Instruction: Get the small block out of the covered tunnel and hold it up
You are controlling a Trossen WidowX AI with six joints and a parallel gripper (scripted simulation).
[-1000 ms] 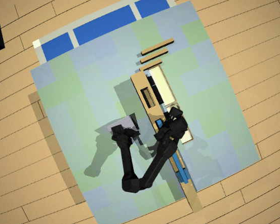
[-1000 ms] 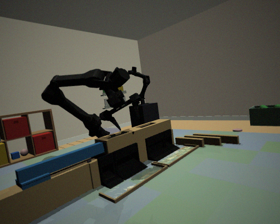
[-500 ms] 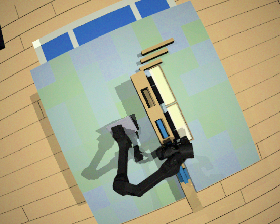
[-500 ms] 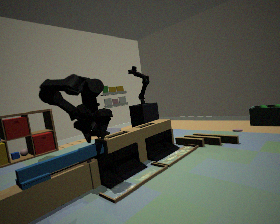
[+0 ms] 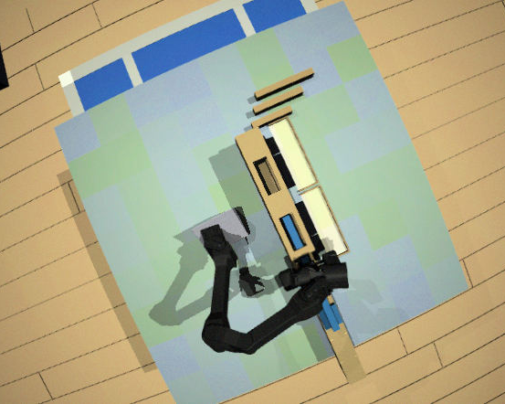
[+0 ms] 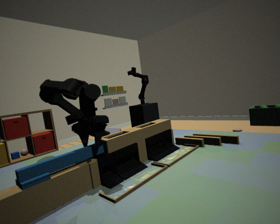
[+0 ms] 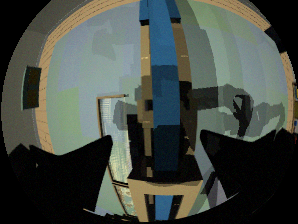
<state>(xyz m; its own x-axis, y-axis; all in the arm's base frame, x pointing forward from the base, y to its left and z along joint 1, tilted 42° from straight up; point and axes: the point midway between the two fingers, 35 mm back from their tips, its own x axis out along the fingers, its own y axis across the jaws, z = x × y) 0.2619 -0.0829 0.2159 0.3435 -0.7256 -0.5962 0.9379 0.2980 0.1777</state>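
My gripper tip is now 80 mm above the tan covered tunnel, 30 mm to the right of it and 20 mm short of it.
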